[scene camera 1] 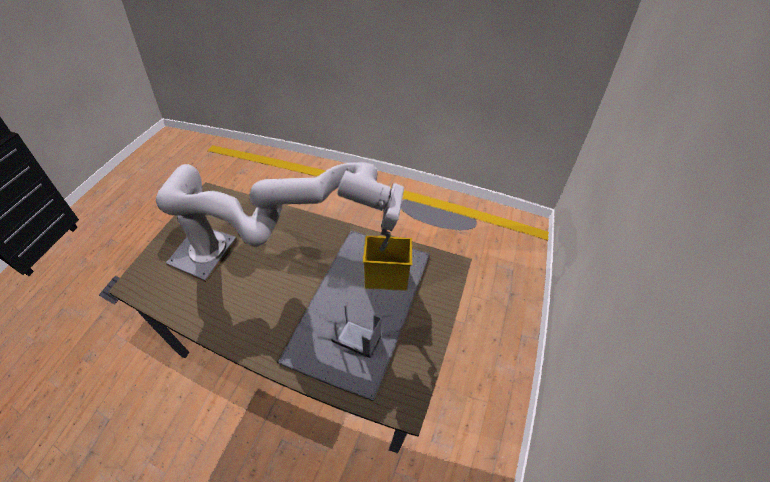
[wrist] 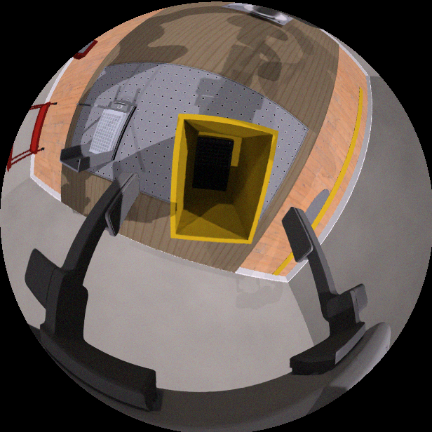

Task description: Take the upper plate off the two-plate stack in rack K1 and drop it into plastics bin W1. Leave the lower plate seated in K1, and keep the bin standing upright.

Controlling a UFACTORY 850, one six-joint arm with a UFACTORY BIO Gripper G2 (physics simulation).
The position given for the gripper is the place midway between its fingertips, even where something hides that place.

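Observation:
The gripper point(scene camera 1: 384, 236), point(wrist: 218, 196). Yellow plastics bin W1 point(scene camera 1: 390, 269), point(wrist: 231, 216). Black gridded plate point(wrist: 212, 160). Scene camera 1 does not show the black gridded plate, hidden by the yellow plastics bin W1.

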